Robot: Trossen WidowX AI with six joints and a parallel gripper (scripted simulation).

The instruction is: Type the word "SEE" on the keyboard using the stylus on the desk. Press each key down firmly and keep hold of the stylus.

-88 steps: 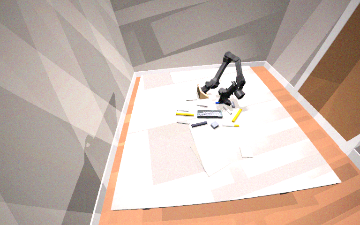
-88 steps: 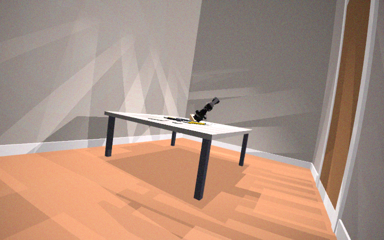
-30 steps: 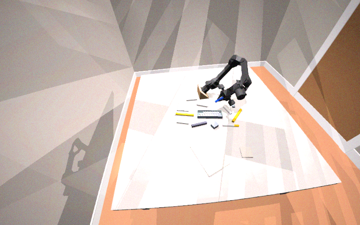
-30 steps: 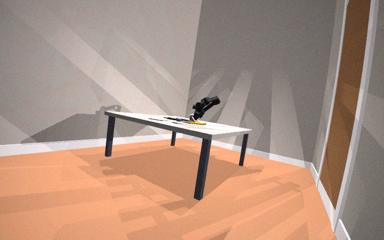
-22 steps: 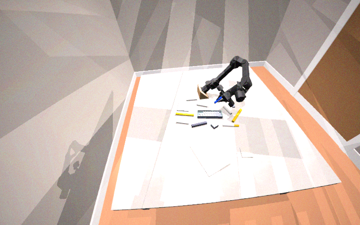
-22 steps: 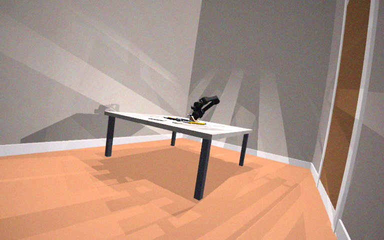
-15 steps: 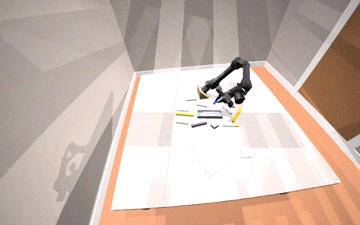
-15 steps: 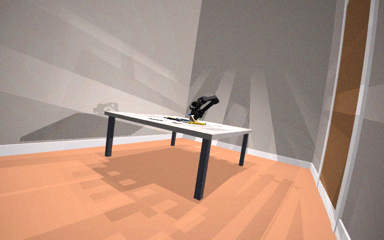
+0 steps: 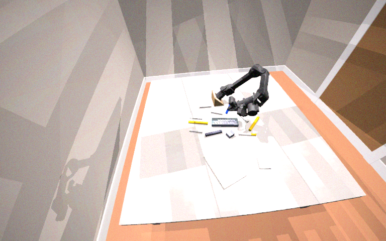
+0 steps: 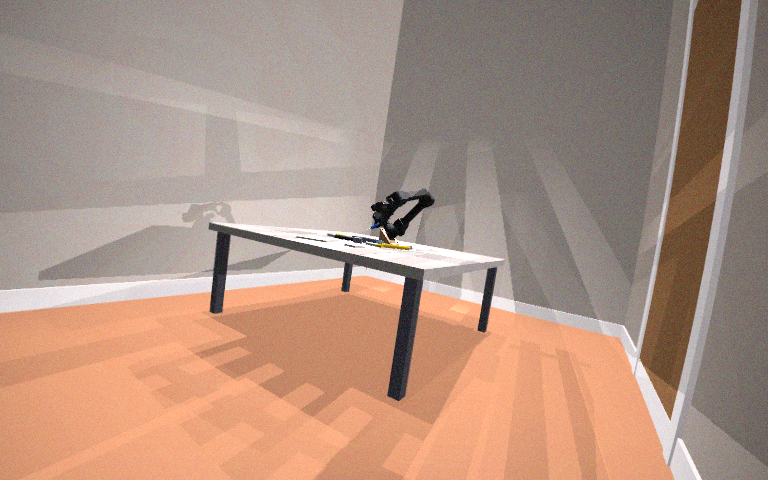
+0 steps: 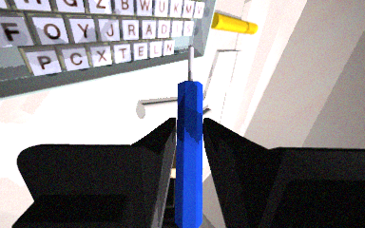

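My gripper tip is now 12 cm to the left of the dark marker, 12 cm short of it and 9 cm above it. From my gripper tip the other things lie so: grey block 15 cm ahead, 9 cm below, 1 cm to the right; stylus 1 cm to the right, 1 cm below, 1 cm ahead; paper sheet 37 cm ahead, 10 cm to the right, 10 cm below.
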